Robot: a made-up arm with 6 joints.
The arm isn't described. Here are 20 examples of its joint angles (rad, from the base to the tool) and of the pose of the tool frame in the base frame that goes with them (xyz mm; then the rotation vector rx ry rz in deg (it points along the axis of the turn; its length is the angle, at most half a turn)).
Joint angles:
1: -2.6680 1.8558 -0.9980 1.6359 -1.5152 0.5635
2: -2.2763 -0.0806 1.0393 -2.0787 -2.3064 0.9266
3: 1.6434 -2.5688 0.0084 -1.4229 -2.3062 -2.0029
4: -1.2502 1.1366 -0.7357 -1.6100 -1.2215 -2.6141
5: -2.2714 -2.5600 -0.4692 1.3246 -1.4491 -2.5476
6: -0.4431 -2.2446 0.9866 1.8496 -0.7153 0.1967
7: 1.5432 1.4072 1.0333 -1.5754 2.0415 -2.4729
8: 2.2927 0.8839 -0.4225 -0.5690 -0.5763 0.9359
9: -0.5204 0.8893 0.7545 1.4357 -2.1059 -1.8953
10: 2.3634 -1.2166 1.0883 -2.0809 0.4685 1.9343
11: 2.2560 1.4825 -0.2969 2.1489 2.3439 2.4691
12: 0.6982 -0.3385 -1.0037 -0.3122 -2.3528 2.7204
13: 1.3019 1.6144 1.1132 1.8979 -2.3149 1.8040
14: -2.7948 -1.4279 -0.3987 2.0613 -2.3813 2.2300
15: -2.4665 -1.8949 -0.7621 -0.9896 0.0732 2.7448
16: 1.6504 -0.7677 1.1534 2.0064 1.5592 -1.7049
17: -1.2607 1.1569 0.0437 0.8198 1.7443 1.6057
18: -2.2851 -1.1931 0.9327 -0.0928 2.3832 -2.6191
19: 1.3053 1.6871 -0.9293 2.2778 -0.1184 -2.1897
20: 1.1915 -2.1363 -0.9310 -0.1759 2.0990 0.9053
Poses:
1: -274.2 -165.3 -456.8 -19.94 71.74 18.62
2: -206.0 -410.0 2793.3 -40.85 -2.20 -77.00
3: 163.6 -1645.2 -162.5 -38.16 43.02 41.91
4: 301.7 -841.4 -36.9 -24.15 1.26 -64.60
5: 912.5 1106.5 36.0 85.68 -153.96 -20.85
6: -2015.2 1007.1 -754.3 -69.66 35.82 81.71
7: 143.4 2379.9 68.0 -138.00 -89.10 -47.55
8: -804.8 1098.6 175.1 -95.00 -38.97 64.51
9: 1958.0 -1189.1 1259.0 -9.90 2.16 118.32
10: 1486.0 -1449.2 1771.7 98.35 75.05 23.75
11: -838.2 933.1 -564.2 116.68 -2.42 42.92
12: 344.7 96.8 1018.1 -13.72 0.63 116.41
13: 693.3 2363.1 -163.8 135.63 39.98 -14.79
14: 929.1 279.1 1528.9 -41.98 -144.74 28.38
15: 613.7 556.8 859.2 93.29 3.67 39.23
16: 60.1 -1511.6 2393.3 65.99 -80.64 43.53
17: 557.1 -1833.2 33.1 -95.83 -94.94 -89.85
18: 1188.9 1528.4 1809.2 -78.47 2.01 -8.28
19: 74.3 501.0 -427.9 -145.23 10.71 -1.35
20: -174.7 -843.6 526.3 -146.96 10.09 75.56
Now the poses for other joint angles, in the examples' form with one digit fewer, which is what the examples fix.
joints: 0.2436 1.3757 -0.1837 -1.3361 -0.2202 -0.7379
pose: 1329 196 -489 -8.3 -126.8 105.1
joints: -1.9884 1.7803 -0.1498 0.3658 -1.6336 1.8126
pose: -490 -942 -995 20.6 67.1 12.5
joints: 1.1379 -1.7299 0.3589 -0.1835 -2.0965 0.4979
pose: -684 -1838 1138 -5.4 -33.4 -15.0
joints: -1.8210 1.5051 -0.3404 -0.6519 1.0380 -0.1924
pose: -401 -1091 -553 -23.5 -45.4 114.8
